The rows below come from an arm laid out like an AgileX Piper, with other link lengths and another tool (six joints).
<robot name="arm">
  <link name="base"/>
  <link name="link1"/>
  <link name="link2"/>
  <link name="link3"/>
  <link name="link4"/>
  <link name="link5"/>
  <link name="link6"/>
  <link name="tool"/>
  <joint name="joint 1" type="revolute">
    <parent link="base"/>
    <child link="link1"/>
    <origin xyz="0 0 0.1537"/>
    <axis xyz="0 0 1"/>
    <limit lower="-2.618" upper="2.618"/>
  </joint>
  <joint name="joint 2" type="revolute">
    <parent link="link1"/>
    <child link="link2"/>
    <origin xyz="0 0 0"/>
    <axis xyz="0 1 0"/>
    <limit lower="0" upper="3.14"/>
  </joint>
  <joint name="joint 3" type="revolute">
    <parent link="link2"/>
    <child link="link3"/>
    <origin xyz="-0.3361 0 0.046"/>
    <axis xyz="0 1 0"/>
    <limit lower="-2.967" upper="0"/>
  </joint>
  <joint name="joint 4" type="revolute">
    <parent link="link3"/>
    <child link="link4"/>
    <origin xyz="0.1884 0 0.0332"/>
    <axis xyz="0.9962 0 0.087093"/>
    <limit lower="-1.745" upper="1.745"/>
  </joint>
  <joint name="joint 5" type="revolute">
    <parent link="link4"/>
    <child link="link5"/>
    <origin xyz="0 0 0"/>
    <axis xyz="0 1 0"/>
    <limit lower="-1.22" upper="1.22"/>
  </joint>
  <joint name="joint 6" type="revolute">
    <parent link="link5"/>
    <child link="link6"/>
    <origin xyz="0.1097 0 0.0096"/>
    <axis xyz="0.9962 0 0.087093"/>
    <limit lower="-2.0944" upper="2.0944"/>
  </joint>
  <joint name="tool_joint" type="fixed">
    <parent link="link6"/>
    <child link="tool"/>
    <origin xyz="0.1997 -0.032 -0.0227" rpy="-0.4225 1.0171 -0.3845"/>
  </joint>
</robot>
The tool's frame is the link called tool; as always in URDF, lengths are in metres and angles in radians.
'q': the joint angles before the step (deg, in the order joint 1, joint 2, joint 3, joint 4, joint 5, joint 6). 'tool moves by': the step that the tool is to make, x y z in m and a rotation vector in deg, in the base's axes. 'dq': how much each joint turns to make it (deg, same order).
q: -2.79, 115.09, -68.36, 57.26, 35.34, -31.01
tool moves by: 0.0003, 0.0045, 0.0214, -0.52, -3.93, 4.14
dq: -0.05, -2.72, -0.13, 0.49, 1.92, -4.28
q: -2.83, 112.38, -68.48, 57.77, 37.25, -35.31
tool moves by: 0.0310, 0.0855, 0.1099, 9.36, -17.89, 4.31
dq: 6.97, -7.87, 0.08, 23.26, -0.68, -17.80
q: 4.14, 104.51, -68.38, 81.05, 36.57, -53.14
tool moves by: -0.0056, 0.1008, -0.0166, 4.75, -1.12, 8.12
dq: 11.00, 7.42, -1.62, 15.75, -0.01, -12.93
